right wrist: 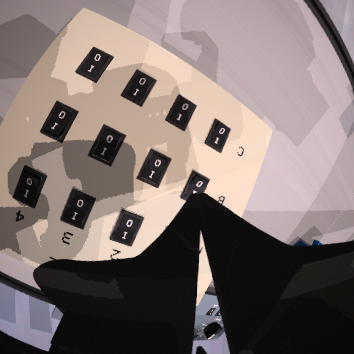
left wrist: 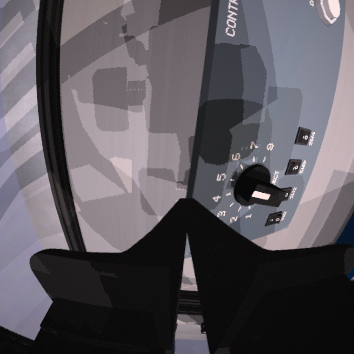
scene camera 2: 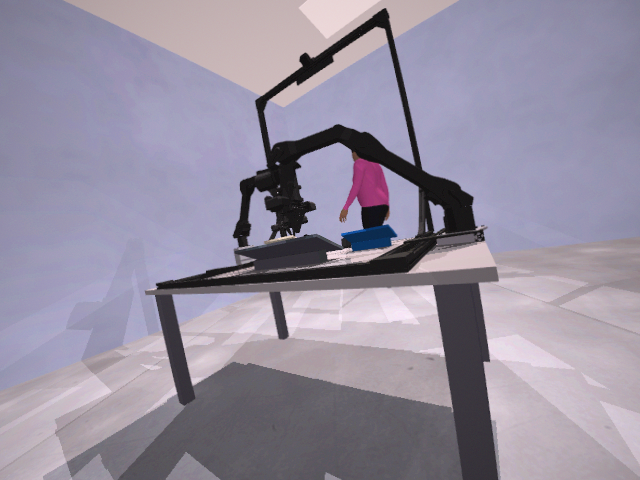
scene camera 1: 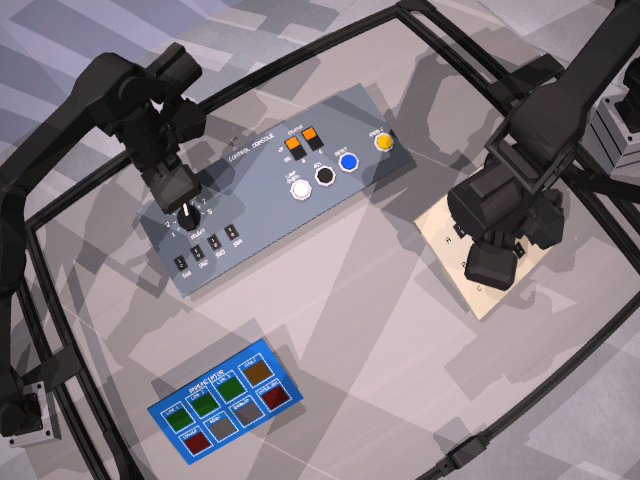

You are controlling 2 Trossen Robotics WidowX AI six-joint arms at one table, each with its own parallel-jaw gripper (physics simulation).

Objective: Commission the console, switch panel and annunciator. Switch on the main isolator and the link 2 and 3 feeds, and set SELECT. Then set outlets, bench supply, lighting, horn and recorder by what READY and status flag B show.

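The grey console carries a black SELECT knob and rockers SW1 to SW4. Two status flags show orange in their upper halves. My left gripper is shut and empty above the console's edge beside the knob; it hides some dial numbers in scene camera 1. My right gripper is shut and empty above the cream switch panel, its tips overlapping a row B rocker in the right wrist view. The annunciator has dim green, amber, red and grey windows.
White, black, blue and yellow buttons run along the console. A black frame rail borders the table. A person in pink stands behind the table in scene camera 2.
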